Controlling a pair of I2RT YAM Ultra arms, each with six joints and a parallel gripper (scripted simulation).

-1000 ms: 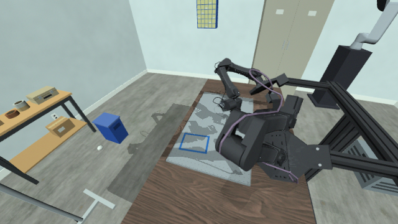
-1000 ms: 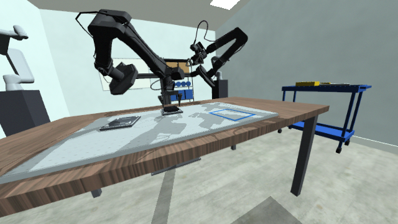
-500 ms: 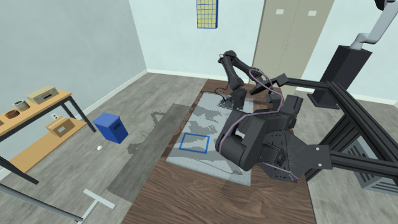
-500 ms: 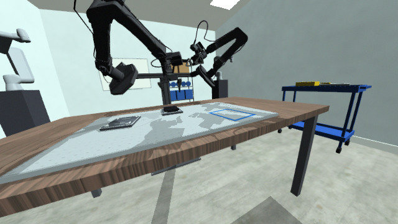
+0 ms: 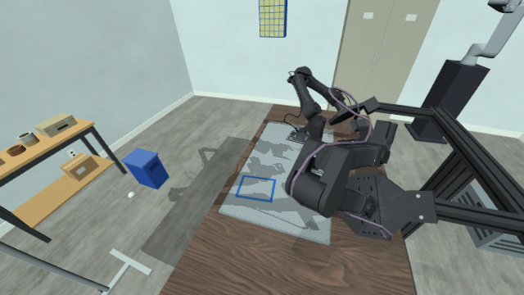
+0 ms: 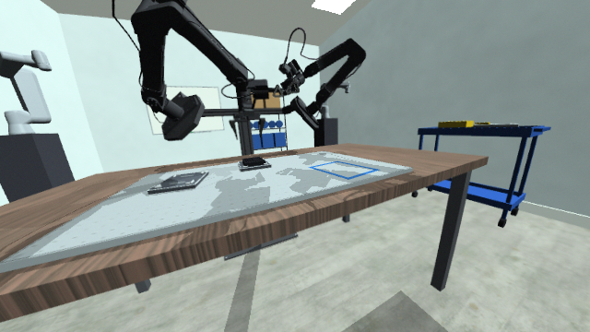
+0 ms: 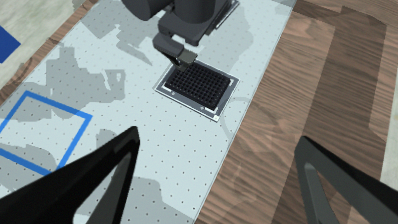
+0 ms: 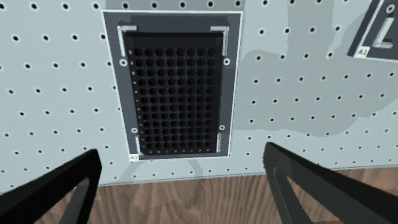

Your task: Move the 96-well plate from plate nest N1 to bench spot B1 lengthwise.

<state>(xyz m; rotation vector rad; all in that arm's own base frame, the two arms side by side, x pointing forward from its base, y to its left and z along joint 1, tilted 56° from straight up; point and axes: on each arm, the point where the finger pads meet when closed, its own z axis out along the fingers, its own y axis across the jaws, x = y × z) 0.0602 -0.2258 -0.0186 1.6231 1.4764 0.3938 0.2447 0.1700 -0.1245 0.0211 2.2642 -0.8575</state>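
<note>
Now: left hand 300 mm above the black 96-well plate, 200 mm to the left of it and 100 mm short of it.
</note>
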